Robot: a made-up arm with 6 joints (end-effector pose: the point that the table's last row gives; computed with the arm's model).
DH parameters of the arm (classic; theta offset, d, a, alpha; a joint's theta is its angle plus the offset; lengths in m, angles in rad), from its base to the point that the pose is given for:
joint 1: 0 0.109 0 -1.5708
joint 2: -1.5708 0 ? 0
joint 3: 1.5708 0.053 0 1.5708
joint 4: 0 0.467 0 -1.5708
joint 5: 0 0 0 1.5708
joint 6: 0 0.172 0 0
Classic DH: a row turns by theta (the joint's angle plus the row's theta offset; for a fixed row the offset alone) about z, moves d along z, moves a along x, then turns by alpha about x.
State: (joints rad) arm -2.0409 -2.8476 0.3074 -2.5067 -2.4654 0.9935
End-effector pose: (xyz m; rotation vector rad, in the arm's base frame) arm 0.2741 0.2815 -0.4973 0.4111 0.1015 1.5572
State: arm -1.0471 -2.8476 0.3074 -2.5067 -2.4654 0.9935
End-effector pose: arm -0.0864 0.3833 -0.4973 0.3762 0.3429 2.5318
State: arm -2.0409 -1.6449 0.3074 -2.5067 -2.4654 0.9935
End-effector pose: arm 0.4216 0.5718 0.2408 0.7824 -1.1937 1.5663
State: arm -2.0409 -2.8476 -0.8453 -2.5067 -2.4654 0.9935
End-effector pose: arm 0.1109 -0.0397 -0.6009 -0.0223 1.2396 1.1702
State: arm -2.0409 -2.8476 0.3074 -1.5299 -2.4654 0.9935
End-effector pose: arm 0.2790 0.1948 -0.5489 0.9026 0.1031 0.6528
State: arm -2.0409 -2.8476 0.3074 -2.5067 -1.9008 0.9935
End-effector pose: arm 0.3399 0.3389 -0.5369 0.5351 0.7178 1.5822
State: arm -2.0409 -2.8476 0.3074 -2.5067 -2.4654 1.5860
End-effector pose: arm 0.2741 0.2815 -0.4973 0.4661 -0.0252 2.1393
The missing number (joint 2, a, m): 0.398
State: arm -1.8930 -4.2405 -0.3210 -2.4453 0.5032 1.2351
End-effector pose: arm -0.3088 -0.9245 -0.1019 -0.8904 -1.5905 2.2925
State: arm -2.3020 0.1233 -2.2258 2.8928 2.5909 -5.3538
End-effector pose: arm 0.1782 0.0860 0.2663 -0.1602 -1.8317 1.5923
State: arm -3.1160 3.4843 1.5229 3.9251 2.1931 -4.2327
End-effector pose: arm 0.5121 0.0588 -0.2540 -1.7533 -1.6061 -0.1131
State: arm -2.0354 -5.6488 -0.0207 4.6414 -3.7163 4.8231
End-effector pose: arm -0.2225 -0.3541 0.6971 -1.9591 -1.2173 -0.2154
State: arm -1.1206 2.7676 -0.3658 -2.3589 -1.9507 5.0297
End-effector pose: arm 0.2943 -0.2283 -0.6357 -1.7519 0.0795 -0.3388
